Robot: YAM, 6 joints.
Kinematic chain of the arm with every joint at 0, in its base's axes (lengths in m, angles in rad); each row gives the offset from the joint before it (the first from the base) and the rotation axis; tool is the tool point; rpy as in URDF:
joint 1: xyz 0 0 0.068 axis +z
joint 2: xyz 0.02 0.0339 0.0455 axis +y
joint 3: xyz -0.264 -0.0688 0 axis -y
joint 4: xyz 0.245 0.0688 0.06 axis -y
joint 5: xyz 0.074 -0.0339 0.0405 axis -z
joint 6: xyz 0.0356 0 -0.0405 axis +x
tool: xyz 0 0 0 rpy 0 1.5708 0
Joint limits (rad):
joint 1: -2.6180..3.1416
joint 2: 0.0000..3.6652
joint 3: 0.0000..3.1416
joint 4: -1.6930..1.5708
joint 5: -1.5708..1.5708
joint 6: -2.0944..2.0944
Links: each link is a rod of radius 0.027 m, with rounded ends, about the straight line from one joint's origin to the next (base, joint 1, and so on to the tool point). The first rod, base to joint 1, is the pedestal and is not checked.
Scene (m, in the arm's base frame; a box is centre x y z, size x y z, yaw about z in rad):
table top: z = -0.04
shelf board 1: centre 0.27 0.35 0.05 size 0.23 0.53 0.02 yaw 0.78
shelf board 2: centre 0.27 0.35 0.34 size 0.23 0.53 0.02 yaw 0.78
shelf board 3: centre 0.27 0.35 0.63 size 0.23 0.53 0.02 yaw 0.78
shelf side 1: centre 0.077 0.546 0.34 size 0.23 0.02 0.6 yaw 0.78
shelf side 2: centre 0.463 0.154 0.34 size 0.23 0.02 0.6 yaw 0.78
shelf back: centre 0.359 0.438 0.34 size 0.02 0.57 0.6 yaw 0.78
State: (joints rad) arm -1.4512 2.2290 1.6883 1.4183 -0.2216 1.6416
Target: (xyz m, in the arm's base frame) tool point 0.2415 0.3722 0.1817
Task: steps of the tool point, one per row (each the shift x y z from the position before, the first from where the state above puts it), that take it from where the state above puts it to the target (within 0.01 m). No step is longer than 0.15 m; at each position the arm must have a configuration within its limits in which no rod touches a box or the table.
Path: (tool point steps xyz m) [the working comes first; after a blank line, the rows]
Joints at the target: 0.9612 2.2133 1.1350 1.5092 -0.4381 1.6416
Straight joint move there: touches shelf side 2.

1: 0.1111 0.0549 -0.0019
2: 0.0869 0.0803 -0.0046
3: 0.0571 0.0963 -0.0074
4: 0.0252 0.1022 -0.0103
5: -0.0053 0.0980 -0.0131
6: -0.0185 0.0920 -0.0245
7: -0.0435 0.0775 -0.0237
8: -0.0617 0.0564 -0.0226
9: -0.0715 0.0313 -0.0215
10: -0.0720 0.0054 -0.0200
11: 0.0375 0.0494 0.0116
12: 0.0412 0.0450 0.0037
13: 0.0437 0.0391 -0.0041
14: 0.0448 0.0319 -0.0112

